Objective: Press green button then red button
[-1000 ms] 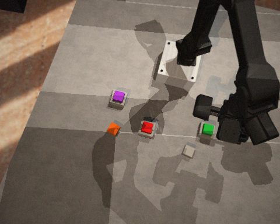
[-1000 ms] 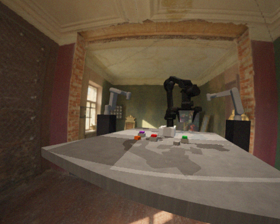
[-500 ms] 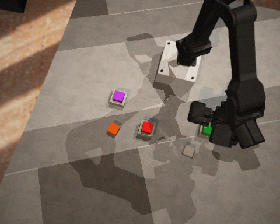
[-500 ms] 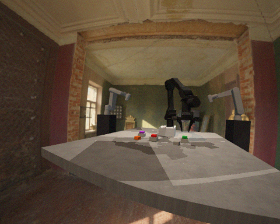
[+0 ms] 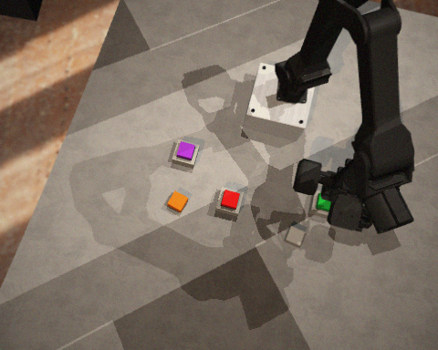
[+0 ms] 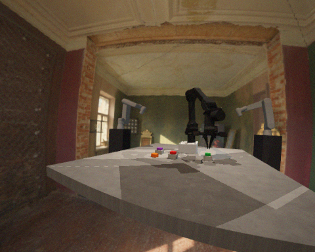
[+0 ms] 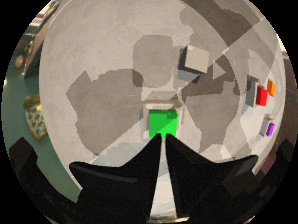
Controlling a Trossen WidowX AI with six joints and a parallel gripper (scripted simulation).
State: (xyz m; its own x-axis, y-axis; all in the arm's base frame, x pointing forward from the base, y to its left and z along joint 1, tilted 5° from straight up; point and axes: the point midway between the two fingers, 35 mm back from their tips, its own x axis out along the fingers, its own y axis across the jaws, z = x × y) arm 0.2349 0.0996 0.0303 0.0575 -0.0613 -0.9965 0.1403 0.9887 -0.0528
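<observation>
Right now the green button is 3 cm below my gripper tip. From my gripper tip the other things lie so: red button 2 cm ahead, 20 cm to the right, 3 cm below; then orange block 3 cm ahead, 31 cm to the right, 5 cm below; then pale block 8 cm ahead, 6 cm to the right, 5 cm below.
</observation>
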